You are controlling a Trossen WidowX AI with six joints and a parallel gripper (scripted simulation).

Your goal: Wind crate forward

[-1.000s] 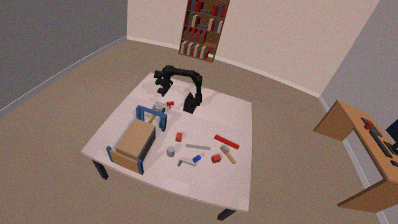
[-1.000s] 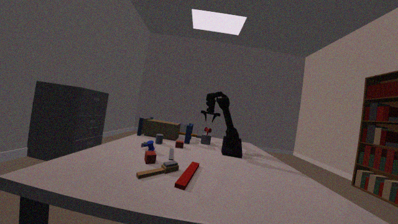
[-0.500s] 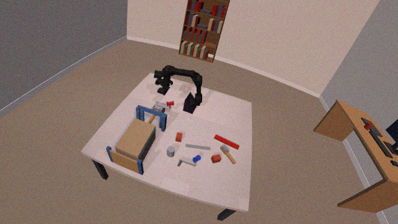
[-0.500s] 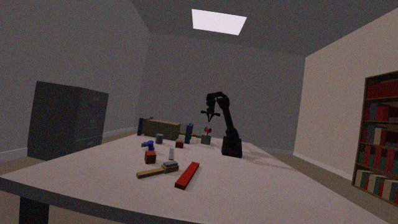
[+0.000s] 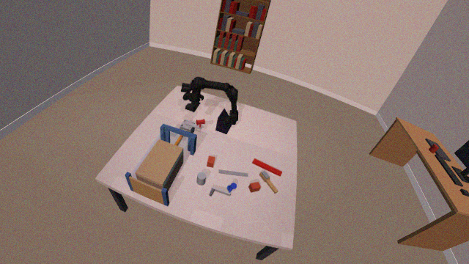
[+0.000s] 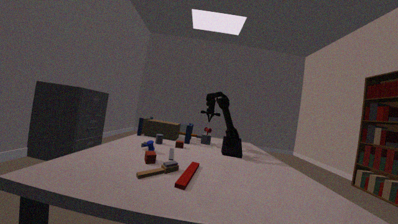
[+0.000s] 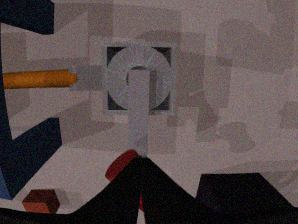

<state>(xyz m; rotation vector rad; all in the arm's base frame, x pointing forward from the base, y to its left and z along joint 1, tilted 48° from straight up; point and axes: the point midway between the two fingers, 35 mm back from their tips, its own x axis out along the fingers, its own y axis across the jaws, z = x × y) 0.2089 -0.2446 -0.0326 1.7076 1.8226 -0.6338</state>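
The red knob is 60 mm to the left of my gripper tip and 80 mm below it. Round my gripper tip: blue frame 170 mm ahead, 20 mm to the right, 110 mm below; winch handle 20 mm to the left, 110 mm below; grey winch 10 mm behind, 50 mm to the right, 180 mm below.
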